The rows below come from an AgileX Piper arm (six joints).
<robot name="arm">
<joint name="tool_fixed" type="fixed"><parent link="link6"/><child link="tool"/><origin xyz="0 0 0"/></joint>
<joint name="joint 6" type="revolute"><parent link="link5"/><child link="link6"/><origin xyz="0 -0.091 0" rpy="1.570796 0 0"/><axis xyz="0 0 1"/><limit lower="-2.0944" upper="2.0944"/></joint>
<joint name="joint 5" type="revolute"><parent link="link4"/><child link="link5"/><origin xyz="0 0 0" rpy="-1.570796 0 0"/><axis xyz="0 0 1"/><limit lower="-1.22" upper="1.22"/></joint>
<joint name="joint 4" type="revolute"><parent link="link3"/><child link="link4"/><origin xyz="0.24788 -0.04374 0" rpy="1.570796 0 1.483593"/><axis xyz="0 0 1"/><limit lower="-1.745" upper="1.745"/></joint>
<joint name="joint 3" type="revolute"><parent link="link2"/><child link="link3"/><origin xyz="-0.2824 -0.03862 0"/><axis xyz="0 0 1"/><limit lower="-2.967" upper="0"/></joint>
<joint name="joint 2" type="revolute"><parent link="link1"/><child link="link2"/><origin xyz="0 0 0" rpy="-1.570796 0 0"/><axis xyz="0 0 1"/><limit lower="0" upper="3.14"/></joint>
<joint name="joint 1" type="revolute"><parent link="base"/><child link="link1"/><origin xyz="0 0 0.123"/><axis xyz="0 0 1"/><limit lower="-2.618" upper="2.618"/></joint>
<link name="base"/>
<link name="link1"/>
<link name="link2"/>
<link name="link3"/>
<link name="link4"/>
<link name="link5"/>
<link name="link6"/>
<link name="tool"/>
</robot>
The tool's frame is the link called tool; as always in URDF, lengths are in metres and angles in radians.
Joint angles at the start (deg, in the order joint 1, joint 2, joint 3, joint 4, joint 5, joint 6):
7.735 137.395 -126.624 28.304 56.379 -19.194
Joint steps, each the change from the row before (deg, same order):
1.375 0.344 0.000 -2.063 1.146 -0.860
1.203 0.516 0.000 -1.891 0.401 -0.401
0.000 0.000 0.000 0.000 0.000 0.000
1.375 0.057 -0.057 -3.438 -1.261 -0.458
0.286 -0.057 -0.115 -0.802 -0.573 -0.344
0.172 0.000 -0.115 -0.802 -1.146 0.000
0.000 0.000 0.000 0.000 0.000 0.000
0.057 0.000 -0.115 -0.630 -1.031 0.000
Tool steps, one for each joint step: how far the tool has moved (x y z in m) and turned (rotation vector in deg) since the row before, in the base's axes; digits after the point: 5 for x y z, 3 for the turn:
-0.00361 0.01028 -0.00514 -2.523 0.670 2.797
-0.00216 0.00869 -0.00608 -2.134 0.379 1.912
0.00000 0.00000 0.00000 0.000 0.000 0.000
-0.00052 0.00808 -0.00119 -3.358 -1.990 1.672
0.00040 0.00159 0.00113 -0.792 -0.992 0.466
0.00156 0.00060 0.00104 -0.572 -1.343 -0.123
0.00000 0.00000 0.00000 0.000 0.000 0.000
0.00161 -0.00021 0.00108 -0.418 -1.205 -0.208

